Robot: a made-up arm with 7 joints. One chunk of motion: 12 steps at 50 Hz.
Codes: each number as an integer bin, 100 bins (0 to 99) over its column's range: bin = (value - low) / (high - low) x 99, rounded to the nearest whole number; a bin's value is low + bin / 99 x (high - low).
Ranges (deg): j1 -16..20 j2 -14..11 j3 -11..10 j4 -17..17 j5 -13..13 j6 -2..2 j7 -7..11
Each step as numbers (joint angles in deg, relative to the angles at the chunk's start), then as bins.
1 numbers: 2.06 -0.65 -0.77 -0.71 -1.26 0.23 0.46
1 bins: 50 53 48 47 45 55 41
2 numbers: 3.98 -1.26 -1.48 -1.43 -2.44 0.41 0.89
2 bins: 55 50 45 45 40 60 43
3 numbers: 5.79 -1.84 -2.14 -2.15 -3.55 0.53 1.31
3 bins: 60 48 42 43 36 63 46
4 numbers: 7.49 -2.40 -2.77 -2.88 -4.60 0.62 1.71
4 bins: 65 46 39 41 32 65 48
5 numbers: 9.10 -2.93 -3.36 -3.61 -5.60 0.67 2.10
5 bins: 69 44 36 39 28 66 50
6 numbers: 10.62 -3.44 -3.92 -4.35 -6.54 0.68 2.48
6 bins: 73 42 33 37 25 66 52
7 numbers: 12.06 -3.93 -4.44 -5.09 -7.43 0.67 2.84
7 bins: 77 40 31 35 21 66 54
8 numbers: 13.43 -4.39 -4.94 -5.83 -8.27 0.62 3.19
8 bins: 81 38 29 33 18 65 56
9 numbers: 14.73 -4.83 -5.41 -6.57 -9.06 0.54 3.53
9 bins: 85 36 26 30 15 63 58
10 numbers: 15.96 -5.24 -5.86 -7.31 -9.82 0.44 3.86
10 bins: 88 35 24 28 12 60 60
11 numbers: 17.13 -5.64 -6.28 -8.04 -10.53 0.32 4.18
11 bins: 91 33 22 26 9 57 61
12 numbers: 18.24 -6.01 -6.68 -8.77 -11.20 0.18 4.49
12 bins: 94 32 20 24 7 54 63
